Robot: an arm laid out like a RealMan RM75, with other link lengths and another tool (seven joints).
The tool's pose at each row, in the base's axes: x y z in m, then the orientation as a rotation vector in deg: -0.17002, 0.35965, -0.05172, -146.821, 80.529, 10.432; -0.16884, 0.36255, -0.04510, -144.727, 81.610, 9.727; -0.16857, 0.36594, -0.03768, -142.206, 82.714, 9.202; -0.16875, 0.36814, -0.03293, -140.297, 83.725, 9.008; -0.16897, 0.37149, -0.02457, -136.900, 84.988, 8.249; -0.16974, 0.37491, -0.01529, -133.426, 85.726, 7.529; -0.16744, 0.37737, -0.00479, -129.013, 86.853, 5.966; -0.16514, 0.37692, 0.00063, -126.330, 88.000, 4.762
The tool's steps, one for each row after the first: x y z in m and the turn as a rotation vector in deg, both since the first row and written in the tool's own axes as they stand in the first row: -0.00312, -0.00334, -0.00572, 1.519, -0.189, 1.198; -0.00730, -0.00628, -0.01209, 3.278, -0.638, 2.566; -0.01019, -0.00787, -0.01615, 4.456, -1.031, 3.743; -0.01479, -0.01049, -0.02344, 6.878, -1.624, 5.510; -0.01994, -0.01280, -0.03160, 9.520, -2.401, 7.019; -0.02292, -0.01735, -0.04120, 13.013, -2.891, 9.069; -0.02245, -0.01974, -0.04658, 15.017, -2.852, 10.624
